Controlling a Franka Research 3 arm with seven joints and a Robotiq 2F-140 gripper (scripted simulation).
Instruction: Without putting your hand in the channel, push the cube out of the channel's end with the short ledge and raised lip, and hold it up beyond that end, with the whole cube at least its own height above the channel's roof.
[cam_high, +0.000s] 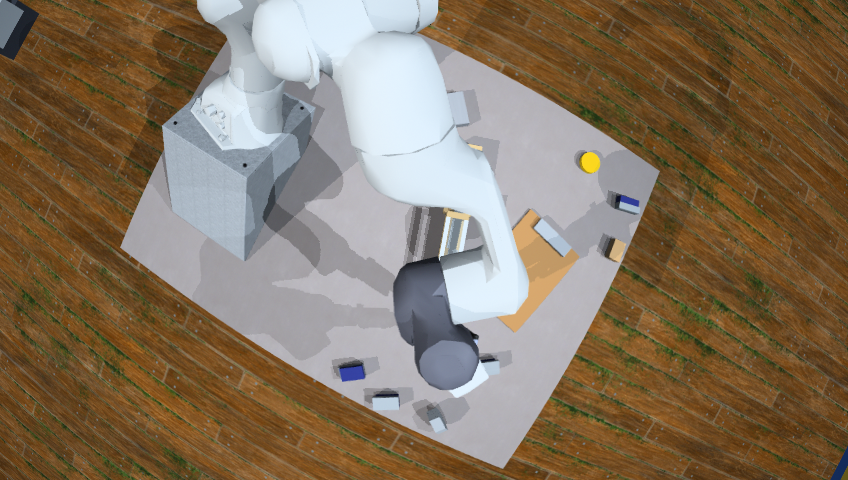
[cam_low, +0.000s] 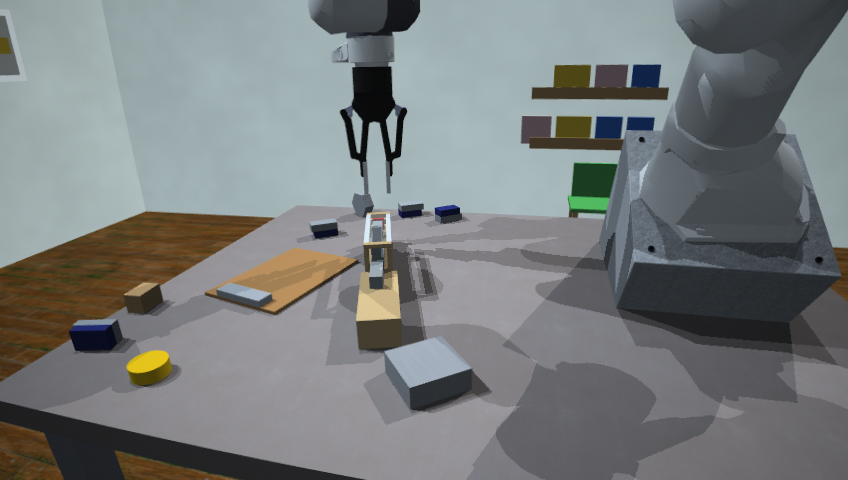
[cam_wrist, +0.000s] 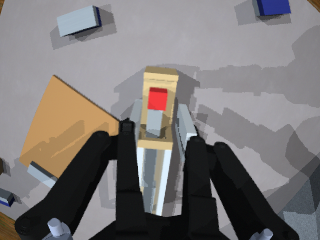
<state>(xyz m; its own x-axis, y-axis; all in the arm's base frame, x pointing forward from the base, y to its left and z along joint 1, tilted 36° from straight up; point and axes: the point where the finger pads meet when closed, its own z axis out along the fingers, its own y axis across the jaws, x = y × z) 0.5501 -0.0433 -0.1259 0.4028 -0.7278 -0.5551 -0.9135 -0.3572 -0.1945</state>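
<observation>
The red cube is 10 cm below my hand. Round my hand: tan block: 37 cm to the left, 27 cm ahead, 14 cm below; then grey block: 40 cm to the left, 25 cm behind, 14 cm below; then yellow disc: 51 cm to the left, 14 cm below, 10 cm ahead.
</observation>
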